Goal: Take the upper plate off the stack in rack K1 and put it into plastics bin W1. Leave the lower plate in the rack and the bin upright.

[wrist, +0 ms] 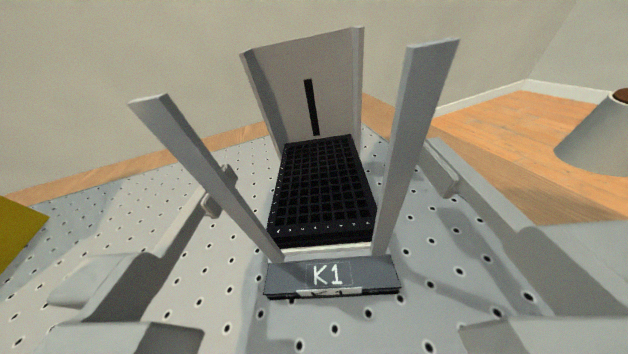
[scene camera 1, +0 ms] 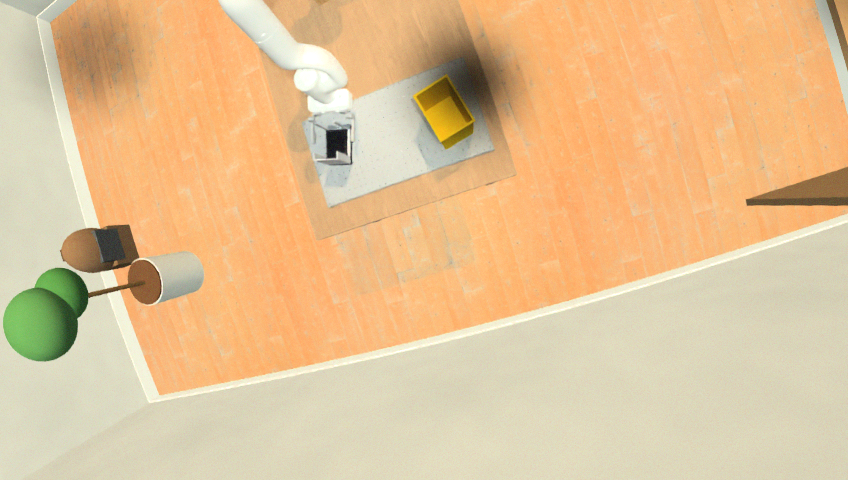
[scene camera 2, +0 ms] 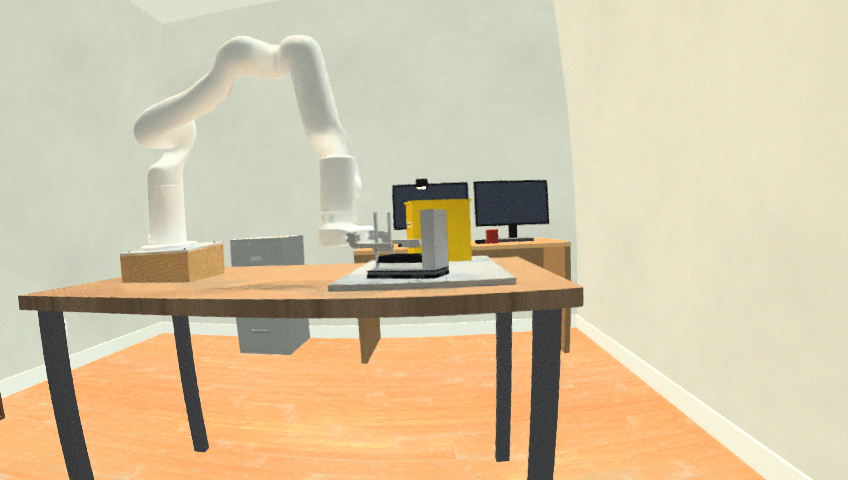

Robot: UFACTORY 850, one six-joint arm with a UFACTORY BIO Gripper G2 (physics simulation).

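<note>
Rack K1 point(scene camera 1: 343, 161) point(scene camera 2: 435, 237) point(wrist: 332, 275) stands upright on the grey perforated board, with two front posts and a tall back panel. A black gridded upper plate point(scene camera 1: 337, 142) point(scene camera 2: 399, 258) point(wrist: 322, 187) lies flat and low in it. A pale edge shows below the black front; I cannot clearly tell the lower plate's seam. My gripper point(scene camera 1: 333, 137) point(scene camera 2: 410, 242) point(wrist: 330, 184) is open and empty, level, its fingers outside the posts on both sides of the rack and above the plate's height. The yellow bin W1 point(scene camera 1: 445, 113) point(scene camera 2: 458, 231) point(wrist: 19, 230) stands upright; its label is unreadable.
The perforated board point(scene camera 1: 386, 154) point(scene camera 2: 482, 274) point(wrist: 165, 200) lies on the wooden table point(scene camera 1: 410, 193) point(scene camera 2: 255, 285). The bin stands to the rack's right in the first scene view. Monitors point(scene camera 2: 511, 202) and a red mug point(scene camera 2: 491, 236) are on a desk behind. A plant pot point(scene camera 1: 181, 275) point(wrist: 600, 140) stands off the table.
</note>
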